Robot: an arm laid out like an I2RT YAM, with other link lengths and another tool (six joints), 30 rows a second.
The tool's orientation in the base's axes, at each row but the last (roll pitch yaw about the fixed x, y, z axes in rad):
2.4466 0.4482 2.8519
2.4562 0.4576 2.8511
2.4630 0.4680 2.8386
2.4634 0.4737 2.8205
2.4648 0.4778 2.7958
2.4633 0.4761 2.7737
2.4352 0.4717 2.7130
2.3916 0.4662 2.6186
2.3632 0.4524 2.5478
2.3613 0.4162 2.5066
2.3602 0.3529 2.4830
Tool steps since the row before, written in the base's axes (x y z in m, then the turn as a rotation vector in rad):
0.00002 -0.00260 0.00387 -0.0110 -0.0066 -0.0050
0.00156 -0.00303 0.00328 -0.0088 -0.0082 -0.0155
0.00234 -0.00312 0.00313 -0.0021 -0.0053 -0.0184
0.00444 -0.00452 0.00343 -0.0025 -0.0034 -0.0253
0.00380 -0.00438 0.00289 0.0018 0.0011 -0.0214
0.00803 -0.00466 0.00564 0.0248 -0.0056 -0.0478
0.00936 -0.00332 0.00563 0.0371 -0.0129 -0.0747
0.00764 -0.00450 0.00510 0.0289 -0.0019 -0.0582
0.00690 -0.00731 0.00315 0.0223 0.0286 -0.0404
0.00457 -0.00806 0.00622 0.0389 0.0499 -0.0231
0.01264 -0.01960 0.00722 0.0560 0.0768 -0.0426
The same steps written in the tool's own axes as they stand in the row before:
-0.00236 0.00011 -0.00402 0.0100 -0.0078 -0.0055
-0.00357 -0.00070 -0.00302 0.0123 -0.0151 0.0021
-0.00424 -0.00092 -0.00249 0.0087 -0.0146 0.0091
-0.00658 -0.00195 -0.00219 0.0127 -0.0169 0.0146
-0.00582 -0.00206 -0.00196 0.0087 -0.0110 0.0163
-0.01073 -0.00063 -0.00155 -0.0004 -0.0310 0.0444
-0.01137 0.00100 0.00017 -0.0009 -0.0519 0.0665
-0.01021 0.00033 -0.00047 0.0029 -0.0340 0.0553
-0.01020 -0.00259 -0.00051 0.0154 -0.0005 0.0520
-0.01025 -0.00109 -0.00427 0.0078 0.0296 0.0600
-0.02313 -0.00609 -0.00488 0.0173 0.0400 0.0946

